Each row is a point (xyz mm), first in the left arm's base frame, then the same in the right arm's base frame.
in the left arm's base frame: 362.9 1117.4 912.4
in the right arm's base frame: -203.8 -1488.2 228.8
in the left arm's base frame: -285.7 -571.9 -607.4
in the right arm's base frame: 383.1 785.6 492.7
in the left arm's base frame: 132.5 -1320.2 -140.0
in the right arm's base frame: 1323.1 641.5 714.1
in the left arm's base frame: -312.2 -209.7 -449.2
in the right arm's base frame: 146.8 494.0 365.9
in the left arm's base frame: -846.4 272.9 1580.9
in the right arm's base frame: 640.4 -1029.3 -1074.7
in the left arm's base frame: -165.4 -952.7 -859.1
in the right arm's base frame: 605.3 1115.6 746.7
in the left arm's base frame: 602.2 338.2 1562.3
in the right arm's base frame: 821.7 -1674.6 211.2
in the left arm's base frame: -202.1 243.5 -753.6
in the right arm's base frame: -371.2 440.1 563.4
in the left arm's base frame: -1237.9 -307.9 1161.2
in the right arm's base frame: 864.0 -251.1 -1180.2
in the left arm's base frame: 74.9 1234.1 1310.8
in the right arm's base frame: -156.9 -1719.3 -218.0
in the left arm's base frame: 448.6 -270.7 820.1
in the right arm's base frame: 951.5 -745.4 466.0
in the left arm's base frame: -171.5 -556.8 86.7
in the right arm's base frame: 730.4 213.4 275.9
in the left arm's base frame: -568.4 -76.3 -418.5
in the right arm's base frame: 4.3 513.5 113.5
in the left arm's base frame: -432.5 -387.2 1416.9
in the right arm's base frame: 1194.2 -748.1 -576.6
